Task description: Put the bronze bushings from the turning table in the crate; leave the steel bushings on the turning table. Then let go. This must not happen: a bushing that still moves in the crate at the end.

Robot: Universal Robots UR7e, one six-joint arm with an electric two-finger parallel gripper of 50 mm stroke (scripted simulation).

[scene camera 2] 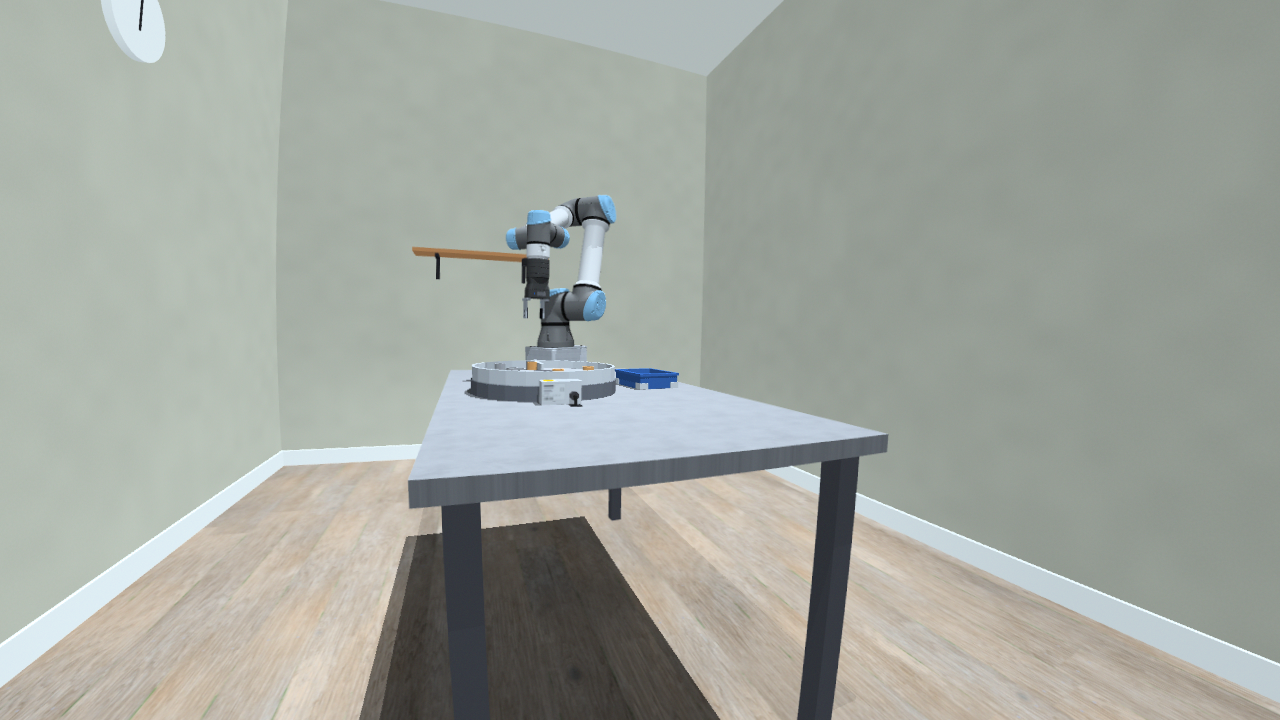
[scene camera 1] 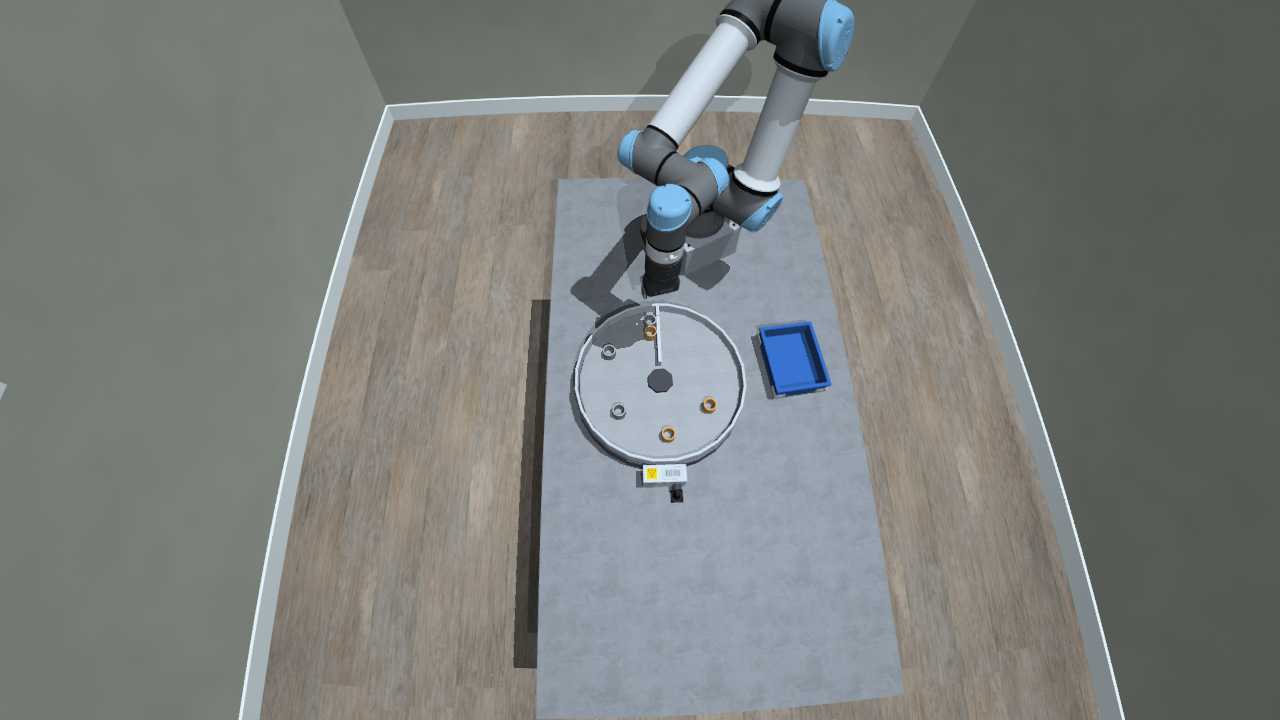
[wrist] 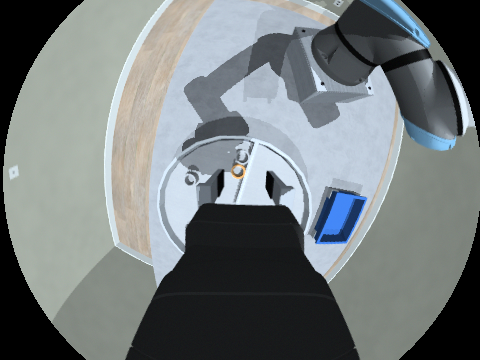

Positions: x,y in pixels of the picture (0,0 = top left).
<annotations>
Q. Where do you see a blue crate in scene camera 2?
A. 648,378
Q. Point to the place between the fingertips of the gripper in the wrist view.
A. At 245,178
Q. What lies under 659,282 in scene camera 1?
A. The gripper.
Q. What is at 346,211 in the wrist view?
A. A blue crate.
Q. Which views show the gripper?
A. Scene camera 2, scene camera 1 and the wrist view: all of them.
</annotations>
